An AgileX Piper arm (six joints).
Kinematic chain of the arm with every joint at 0, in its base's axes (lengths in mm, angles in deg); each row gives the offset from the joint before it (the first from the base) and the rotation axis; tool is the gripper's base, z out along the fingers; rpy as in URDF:
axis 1: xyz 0 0 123 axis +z
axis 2: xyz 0 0 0 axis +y
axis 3: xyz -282.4 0 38.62 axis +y
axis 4: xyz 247.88 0 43.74 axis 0.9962 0 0.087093
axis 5: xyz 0 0 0 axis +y
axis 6: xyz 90.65 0 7.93 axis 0.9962 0 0.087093
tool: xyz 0 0 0 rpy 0 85.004 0
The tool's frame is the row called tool.
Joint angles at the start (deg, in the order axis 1, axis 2, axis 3, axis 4, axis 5, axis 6): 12.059 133.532 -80.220 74.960 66.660 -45.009
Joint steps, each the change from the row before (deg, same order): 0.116 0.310 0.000 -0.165 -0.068 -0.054; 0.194 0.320 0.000 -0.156 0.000 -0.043; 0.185 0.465 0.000 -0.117 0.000 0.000; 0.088 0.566 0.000 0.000 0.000 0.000; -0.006 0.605 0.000 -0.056 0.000 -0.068; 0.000 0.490 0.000 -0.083 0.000 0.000; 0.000 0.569 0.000 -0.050 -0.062 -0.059; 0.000 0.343 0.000 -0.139 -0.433 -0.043; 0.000 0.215 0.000 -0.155 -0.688 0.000
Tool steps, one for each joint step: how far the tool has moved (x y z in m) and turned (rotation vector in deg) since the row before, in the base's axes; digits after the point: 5 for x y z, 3 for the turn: -0.00061 0.00062 -0.00246 -0.211 0.205 0.221; -0.00093 0.00117 -0.00245 -0.164 0.253 0.331; -0.00099 0.00110 -0.00346 -0.175 0.438 0.274; -0.00070 0.00049 -0.00407 -0.123 0.552 0.088; -0.00056 -0.00019 -0.00440 -0.158 0.523 0.069; -0.00054 -0.00015 -0.00359 -0.158 0.467 0.064; -0.00054 -0.00018 -0.00418 -0.189 0.470 0.029; 0.00000 -0.00033 -0.00302 -0.447 0.092 -0.128; 0.00040 -0.00042 -0.00238 -0.608 -0.109 -0.284
